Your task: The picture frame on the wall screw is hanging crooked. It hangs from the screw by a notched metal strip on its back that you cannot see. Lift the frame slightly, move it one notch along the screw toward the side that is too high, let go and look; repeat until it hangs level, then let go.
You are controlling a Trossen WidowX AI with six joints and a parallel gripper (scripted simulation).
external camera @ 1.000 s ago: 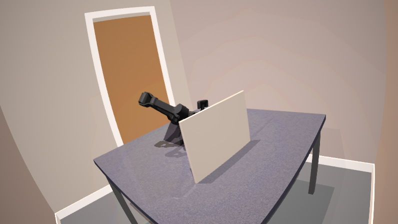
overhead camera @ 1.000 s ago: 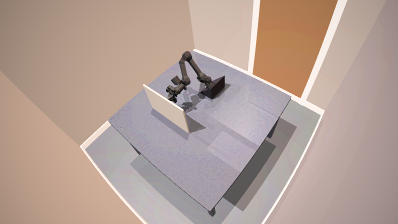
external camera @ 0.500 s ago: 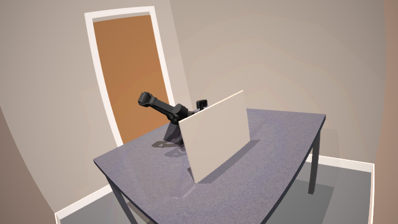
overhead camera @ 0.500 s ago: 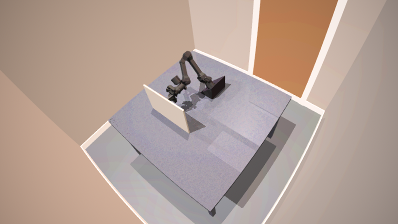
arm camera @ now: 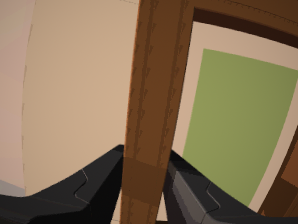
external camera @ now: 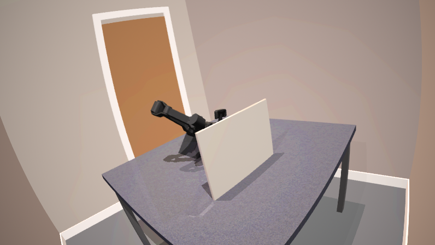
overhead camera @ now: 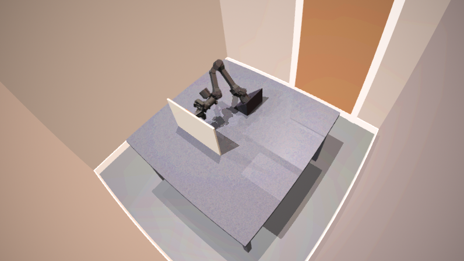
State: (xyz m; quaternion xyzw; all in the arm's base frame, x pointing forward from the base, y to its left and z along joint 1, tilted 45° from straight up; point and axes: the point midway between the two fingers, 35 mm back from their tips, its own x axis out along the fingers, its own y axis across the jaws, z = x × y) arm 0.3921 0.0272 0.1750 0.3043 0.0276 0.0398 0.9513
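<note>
My gripper tip is 1 cm to the left of the brown wooden picture frame and 5 cm above it. From my gripper tip the other things lie so: wall panel: 2 cm ahead, 1 cm to the left, 7 cm below.
</note>
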